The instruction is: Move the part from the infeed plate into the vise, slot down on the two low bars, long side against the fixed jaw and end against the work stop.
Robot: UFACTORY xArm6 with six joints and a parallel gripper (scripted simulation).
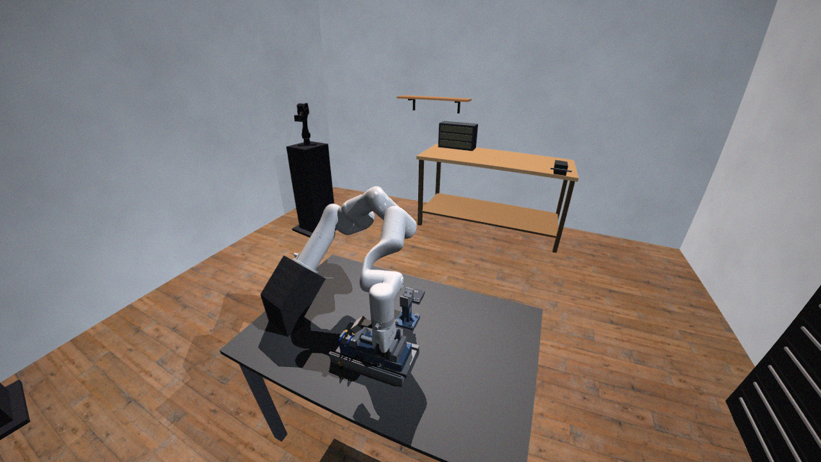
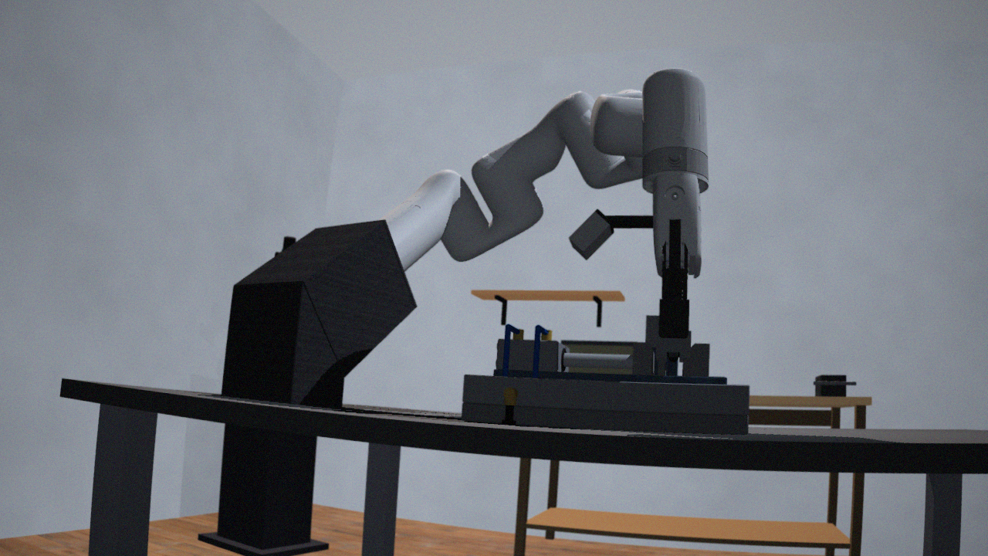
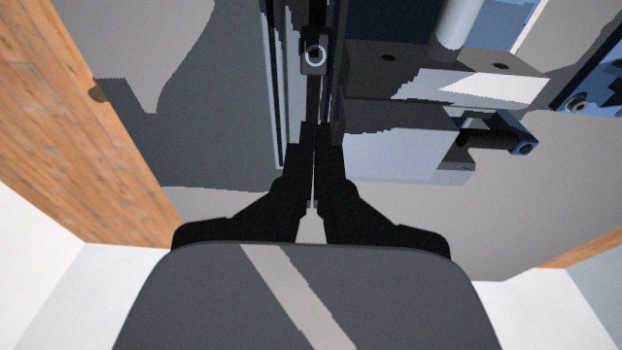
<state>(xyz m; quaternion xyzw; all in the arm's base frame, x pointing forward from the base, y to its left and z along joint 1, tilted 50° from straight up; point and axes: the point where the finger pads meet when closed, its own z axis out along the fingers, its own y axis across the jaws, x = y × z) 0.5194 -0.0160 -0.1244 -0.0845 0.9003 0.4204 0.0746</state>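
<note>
My gripper is now 4 cm to the right of the part, 3 cm above it and 1 cm past it. From my hand the other things lie so: moving jaw (6 cm to the left, 5 cm behind, 4 cm below); work stop (11 cm to the left, 3 cm below, 2 cm behind); fixed jaw (7 cm to the left, 4 cm below, 1 cm ahead).
</note>
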